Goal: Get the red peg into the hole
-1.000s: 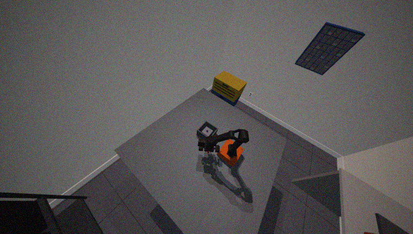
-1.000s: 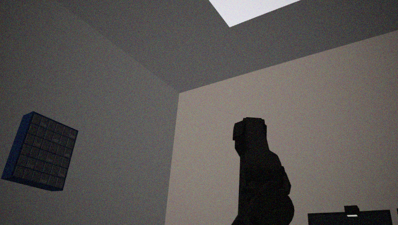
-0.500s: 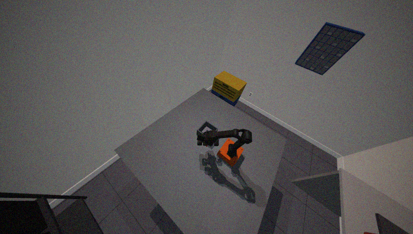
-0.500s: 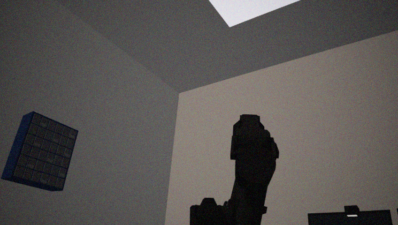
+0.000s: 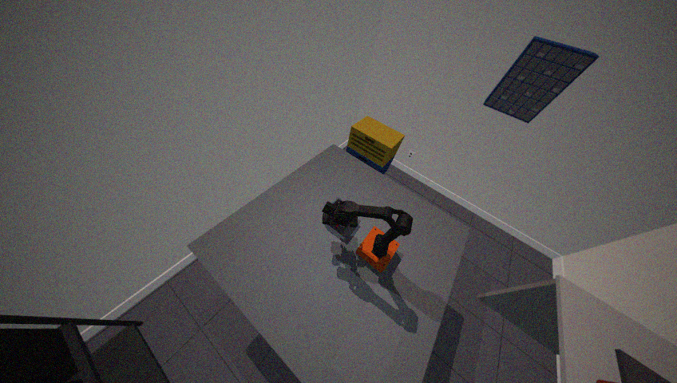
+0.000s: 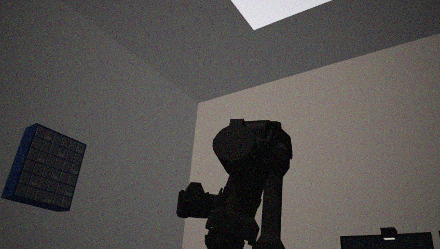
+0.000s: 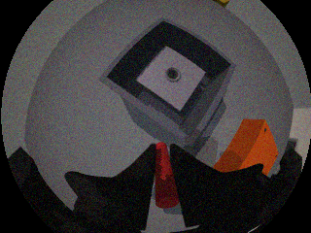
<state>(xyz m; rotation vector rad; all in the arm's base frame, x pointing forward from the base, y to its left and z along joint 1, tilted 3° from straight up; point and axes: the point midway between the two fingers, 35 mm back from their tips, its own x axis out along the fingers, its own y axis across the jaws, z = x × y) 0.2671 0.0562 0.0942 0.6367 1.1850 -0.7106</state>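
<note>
My gripper tip is 10 mm past the red peg, 10 mm to the right of it and 10 mm below it. The rest, counted from my gripper tip: dark box: 50 mm ahead, 90 mm to the right, 110 mm below; pale plate: 50 mm ahead, 90 mm to the right, 90 mm below.
</note>
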